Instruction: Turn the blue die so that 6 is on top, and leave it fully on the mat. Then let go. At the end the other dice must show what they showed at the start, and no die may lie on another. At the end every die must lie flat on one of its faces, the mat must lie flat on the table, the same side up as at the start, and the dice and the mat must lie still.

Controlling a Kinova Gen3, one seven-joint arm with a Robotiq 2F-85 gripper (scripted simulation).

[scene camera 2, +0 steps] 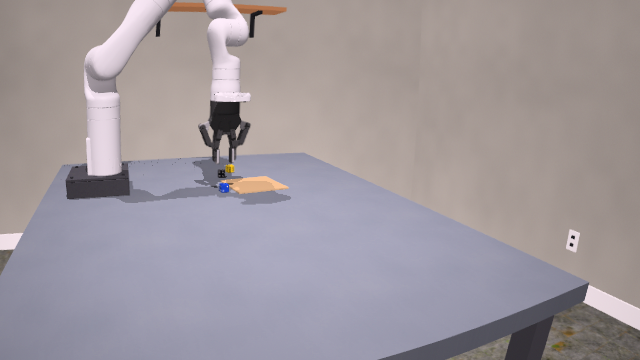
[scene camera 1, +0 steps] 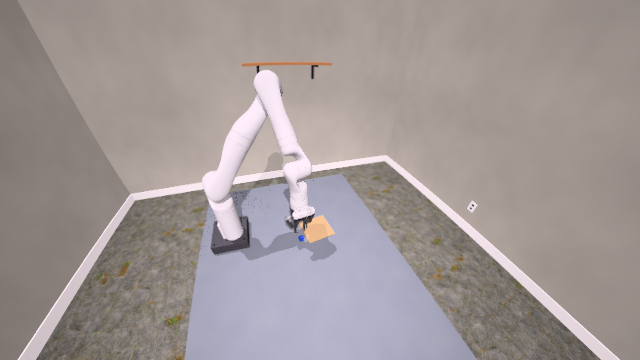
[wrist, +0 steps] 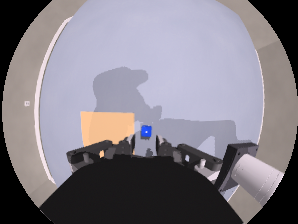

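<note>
Gripper, mine, in the pictures, wrist view too. A mat, also pictured.
</note>
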